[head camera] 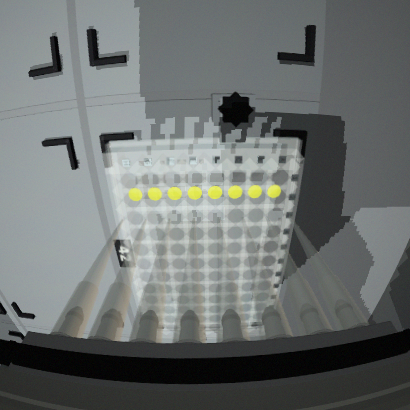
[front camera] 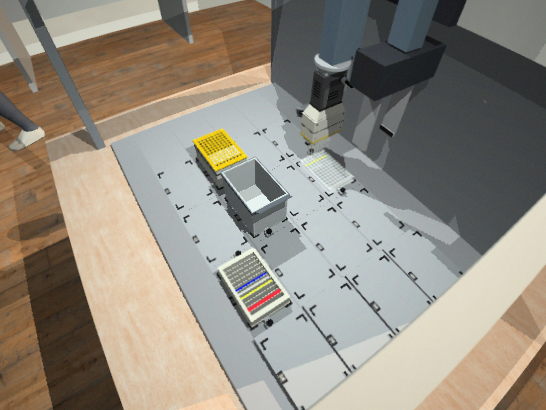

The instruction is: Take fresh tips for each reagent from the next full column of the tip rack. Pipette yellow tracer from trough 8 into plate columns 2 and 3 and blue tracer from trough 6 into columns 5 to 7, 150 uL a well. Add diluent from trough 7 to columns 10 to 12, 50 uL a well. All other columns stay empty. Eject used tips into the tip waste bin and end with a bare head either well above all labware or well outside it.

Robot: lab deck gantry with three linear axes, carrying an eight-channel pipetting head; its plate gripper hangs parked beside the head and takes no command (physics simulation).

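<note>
The eight-channel head (front camera: 322,122) is over the clear well plate (front camera: 336,176) (head camera: 115,200). Eight pale, translucent tips (front camera: 315,146) (head camera: 95,260) are on it, with no colour showing inside. The tip ends appear near column 3 in the head view; their exact height cannot be told. One row of eight yellow wells (front camera: 316,161) (head camera: 195,192) shows, seemingly column 2; the other wells show no colour. The trough block (front camera: 226,291) holds blue, whitish, yellow and red strips. The yellow tip rack (front camera: 210,140) has pale empty holes in its near part. The parked plate gripper (front camera: 374,140) hangs beside the head, its fingers apart.
The grey tip waste bin (front camera: 270,216) stands between the tip rack and the trough block, its walls rising above both. A dark carriage block (front camera: 395,70) hangs right of the head. Black corner brackets (head camera: 107,60) mark the deck positions.
</note>
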